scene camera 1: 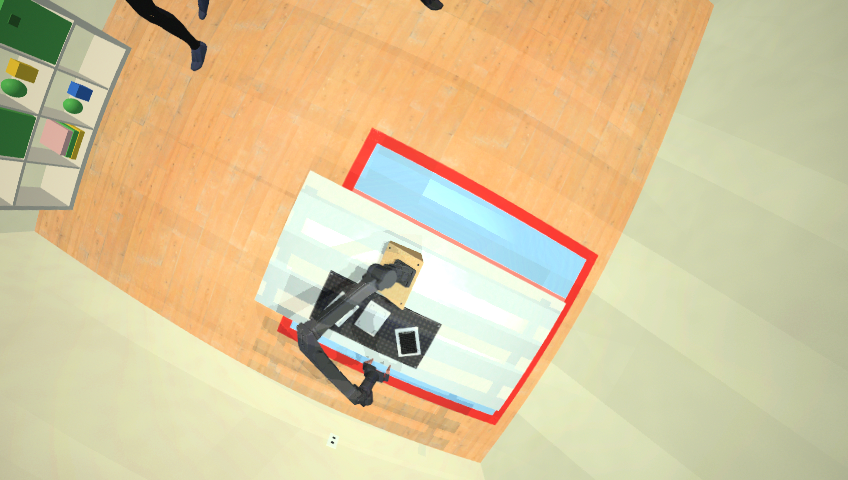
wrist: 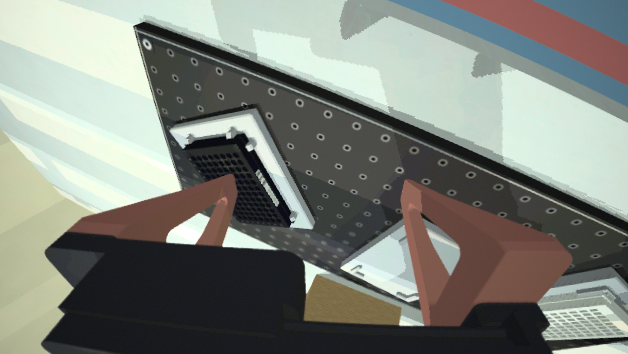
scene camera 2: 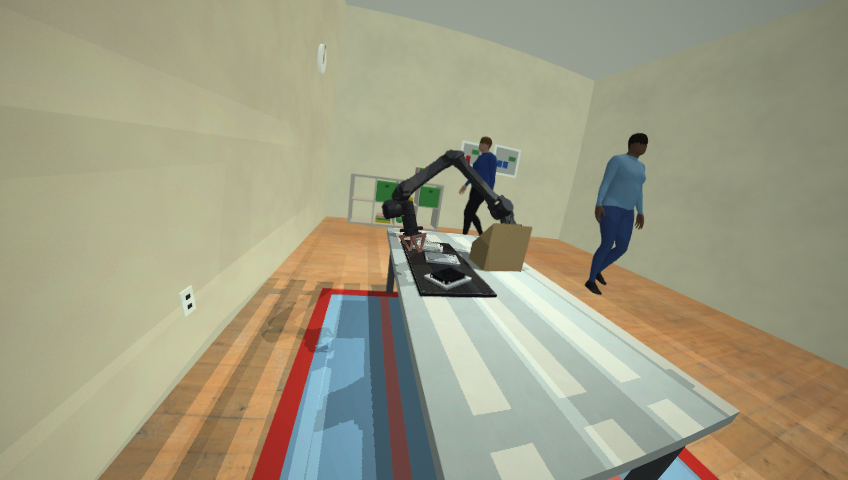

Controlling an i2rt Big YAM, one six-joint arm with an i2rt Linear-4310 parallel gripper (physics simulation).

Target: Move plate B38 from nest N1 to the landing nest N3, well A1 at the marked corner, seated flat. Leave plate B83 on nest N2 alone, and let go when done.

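Observation:
A black well plate (scene camera 1: 408, 342) (scene camera 2: 447, 275) (wrist: 250, 195) sits in a white nest (wrist: 275, 165) at one end of the dark perforated board (scene camera 2: 476, 288) (wrist: 330, 142). Its label is too small to read. The middle nest (scene camera 1: 372, 318) (scene camera 2: 442, 258) (wrist: 380, 255) holds no plate. A white plate (wrist: 585, 322) sits in the nest at the other end, partly out of view. I cannot tell which plate is B38, nor the nest numbers or corner marks. My gripper (scene camera 1: 379, 364) (scene camera 2: 415, 250) (wrist: 317, 186) is open and empty, above the board's long outer edge, beside the nests.
The wooden block (scene camera 1: 410, 294) (scene camera 2: 505, 249) (wrist: 352, 300) under the arm's base stands behind the board. The arm reaches over the white-plate end. The table (scene camera 2: 535, 356) extends beyond the black-plate end. Two people (scene camera 2: 621, 184) (scene camera 2: 486, 169) are on the floor past the table.

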